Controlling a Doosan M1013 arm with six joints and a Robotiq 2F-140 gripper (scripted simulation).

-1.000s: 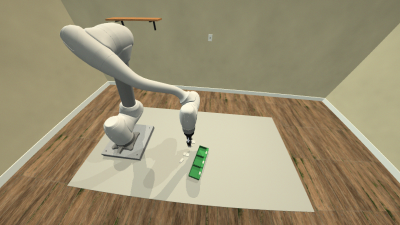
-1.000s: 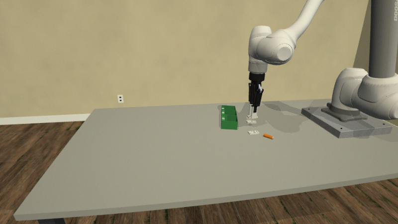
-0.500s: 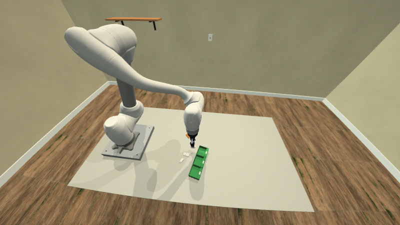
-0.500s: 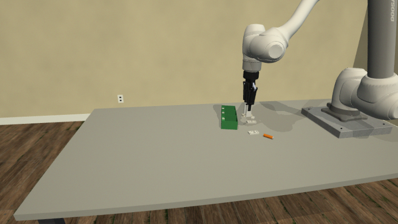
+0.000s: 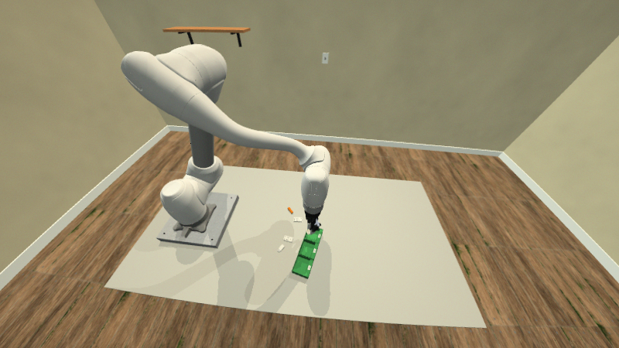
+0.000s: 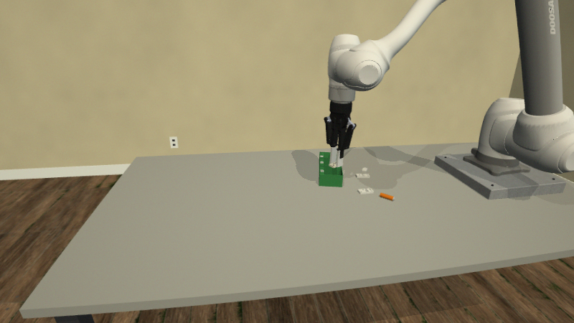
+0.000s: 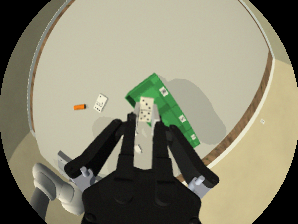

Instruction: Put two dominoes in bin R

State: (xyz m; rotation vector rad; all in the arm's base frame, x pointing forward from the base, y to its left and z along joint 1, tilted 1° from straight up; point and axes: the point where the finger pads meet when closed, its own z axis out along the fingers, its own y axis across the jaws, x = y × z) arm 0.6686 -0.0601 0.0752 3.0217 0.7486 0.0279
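My gripper is now 13 cm past the orange cylinder, 16 cm to the right of it and 9 cm above it. From my hand the other things lie so: white block (16 cm behind, 8 cm to the right, 10 cm below); white domino (3 cm below).
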